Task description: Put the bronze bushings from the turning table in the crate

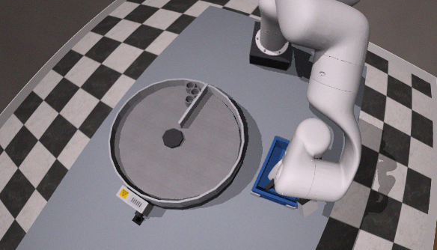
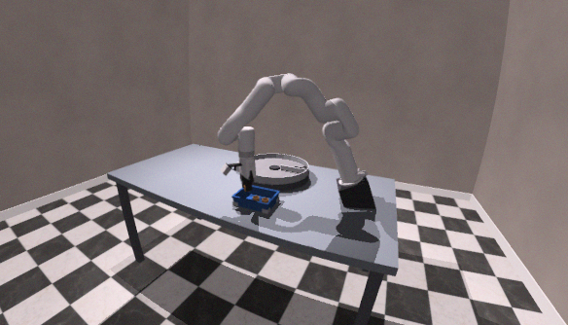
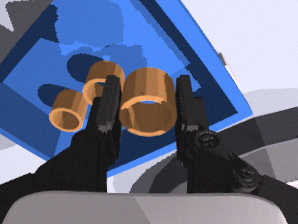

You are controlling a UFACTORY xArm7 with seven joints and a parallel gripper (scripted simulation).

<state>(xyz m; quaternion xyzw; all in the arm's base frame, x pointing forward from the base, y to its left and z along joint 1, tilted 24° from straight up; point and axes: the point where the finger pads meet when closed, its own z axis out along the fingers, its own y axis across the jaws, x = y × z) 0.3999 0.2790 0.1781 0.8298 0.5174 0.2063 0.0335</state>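
Right now the blue crate is 50 mm behind my hand, 10 mm to the right of it and 60 mm below it. Round my hand: turning table: 80 mm ahead, 340 mm to the right, 30 mm below.
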